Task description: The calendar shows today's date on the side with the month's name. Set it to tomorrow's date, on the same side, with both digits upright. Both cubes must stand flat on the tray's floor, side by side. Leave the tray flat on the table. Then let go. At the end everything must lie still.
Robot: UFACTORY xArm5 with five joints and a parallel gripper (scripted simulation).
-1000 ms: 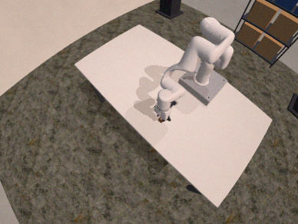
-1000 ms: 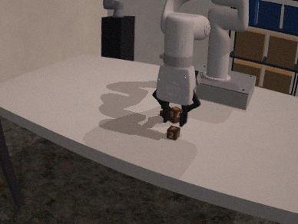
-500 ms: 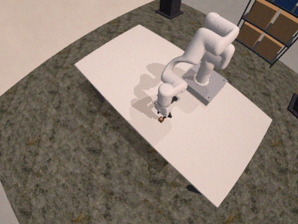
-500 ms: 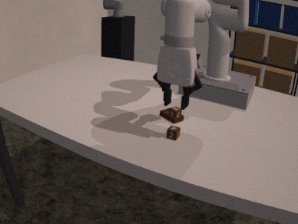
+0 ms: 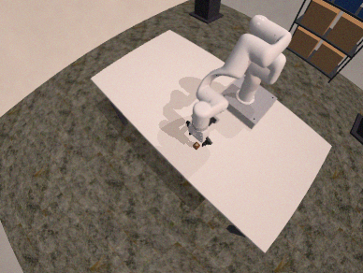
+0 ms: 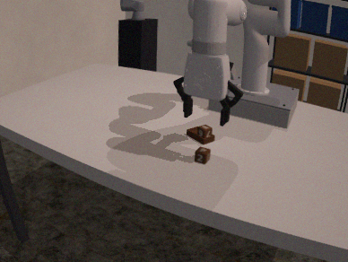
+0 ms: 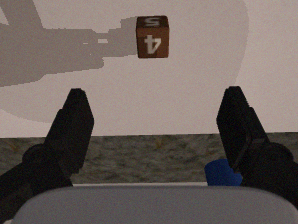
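Right now the brown wooden cube is 11 cm below my hand. The rest, counted from my hand: tray 11 cm below, 11 cm behind, 6 cm to the right.
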